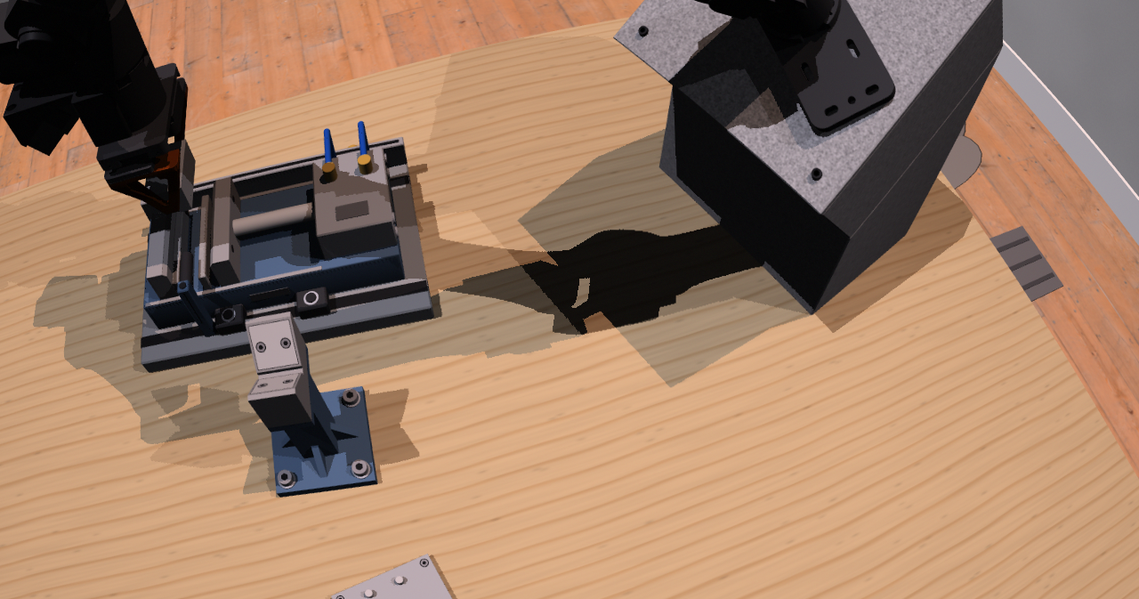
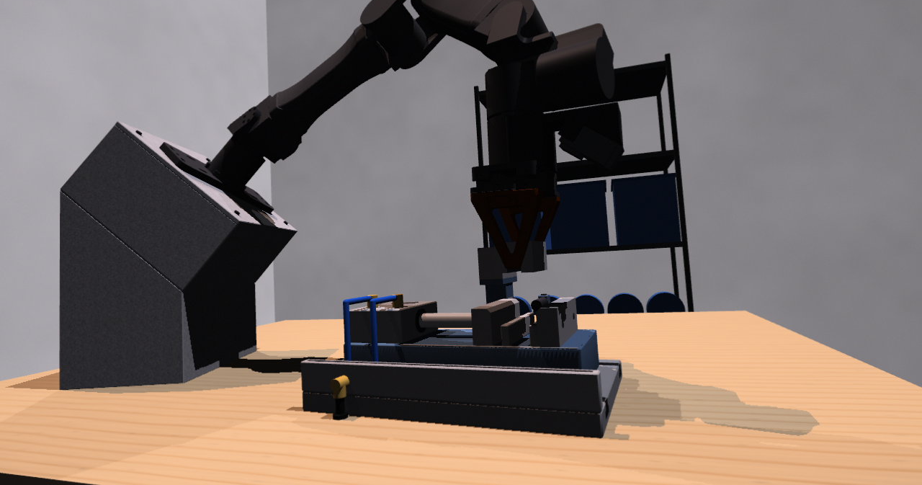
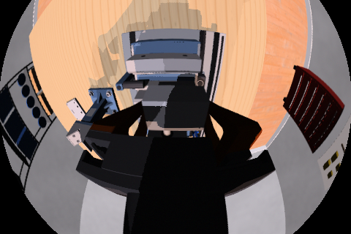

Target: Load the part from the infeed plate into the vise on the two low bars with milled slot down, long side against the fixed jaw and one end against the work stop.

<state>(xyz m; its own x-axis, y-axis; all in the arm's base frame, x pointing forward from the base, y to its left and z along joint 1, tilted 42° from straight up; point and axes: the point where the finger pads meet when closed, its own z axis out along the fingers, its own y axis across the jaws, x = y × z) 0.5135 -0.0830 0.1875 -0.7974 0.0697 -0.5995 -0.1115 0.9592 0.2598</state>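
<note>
Right now the grey part is right at my hand. Round my hand: moving jaw: 6 cm below, 4 cm behind, 1 cm to the left; work stop rod: 6 cm to the left, 5 cm below, 1 cm behind; fixed jaw: 6 cm below, 3 cm ahead, 2 cm to the left.
</note>
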